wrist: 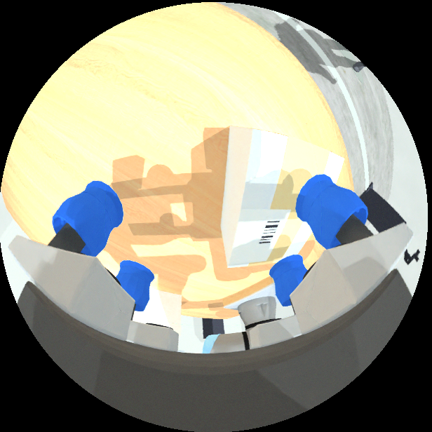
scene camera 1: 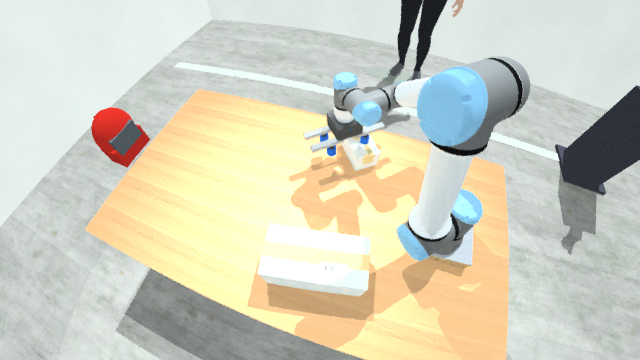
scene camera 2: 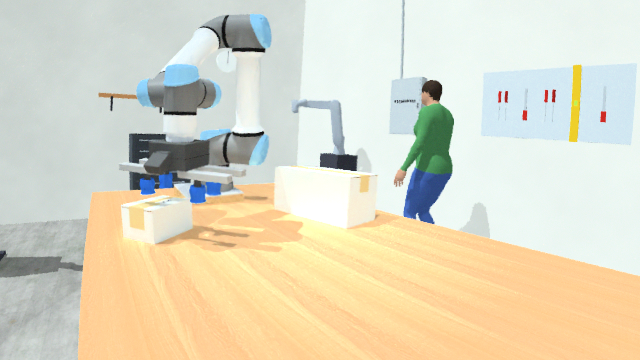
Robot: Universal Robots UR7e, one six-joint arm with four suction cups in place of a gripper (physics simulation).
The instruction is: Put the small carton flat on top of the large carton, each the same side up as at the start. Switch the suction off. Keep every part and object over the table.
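Places are measured from the arm's base along level axes (x right, y ahead, z up), in centimetres.
Pixels of known places: end effector, tool point: [scene camera 1: 344, 141] [scene camera 2: 180, 193].
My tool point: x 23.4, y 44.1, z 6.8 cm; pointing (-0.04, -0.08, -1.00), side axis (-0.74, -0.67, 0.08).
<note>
For each thing: its middle in the pictures, then the offset to it from my tool point. Level surfaces: height alone.
- small white carton, body centre: [scene camera 2: 158, 217] [scene camera 1: 360, 148] dx +4.5, dy -6.1, dz -7.0 cm
- large white carton, body centre: [scene camera 1: 315, 262] [scene camera 2: 323, 192] dx -47.1, dy -5.4, dz -3.6 cm
- wooden table, its level: dz -10.9 cm
The small white carton [scene camera 1: 356, 156] [scene camera 2: 171, 223] [wrist: 250, 200] lies flat on the table, tape and barcode up. My suction gripper [scene camera 1: 345, 143] [scene camera 2: 181, 188] [wrist: 211, 247] is low over and beside it, with suction on and nothing held. One side's blue cups are above or close by the carton's top, with a small gap; the other side's cups hang over bare table. One cup is mostly hidden in scene camera 1. The large white carton [scene camera 1: 317, 257] [scene camera 2: 320, 200] stands flat on the table, tape up, well apart from the small one.
The wooden table [scene camera 1: 200, 180] [scene camera 2: 350, 290] [wrist: 150, 65] carries both cartons and the arm's base plate [scene camera 1: 462, 250]. The small carton is near a table edge. A person [scene camera 2: 435, 140] stands beyond the table. A red object [scene camera 1: 117, 135] is off the table's far left end.
</note>
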